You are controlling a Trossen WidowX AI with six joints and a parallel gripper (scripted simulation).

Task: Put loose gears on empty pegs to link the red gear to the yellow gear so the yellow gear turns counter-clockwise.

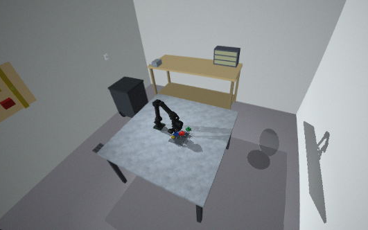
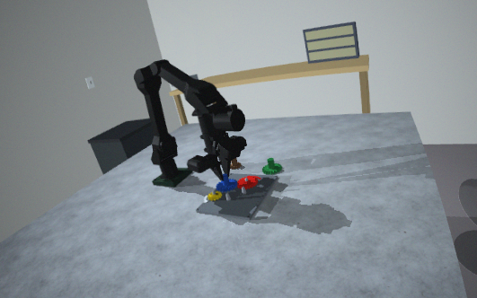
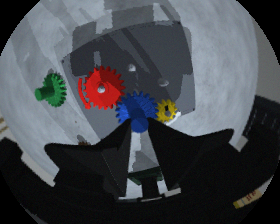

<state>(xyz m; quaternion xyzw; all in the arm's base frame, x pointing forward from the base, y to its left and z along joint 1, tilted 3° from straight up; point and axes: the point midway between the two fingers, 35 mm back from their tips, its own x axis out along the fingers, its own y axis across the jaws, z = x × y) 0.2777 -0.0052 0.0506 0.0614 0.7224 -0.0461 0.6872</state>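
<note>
The blue gear is 1 cm below my gripper tip. Also, from my gripper tip: small yellow gear (1 cm behind, 5 cm to the right, 3 cm below); grey board (4 cm ahead, 1 cm to the right, 4 cm below); red gear (4 cm ahead, 4 cm to the left, 3 cm below).
</note>
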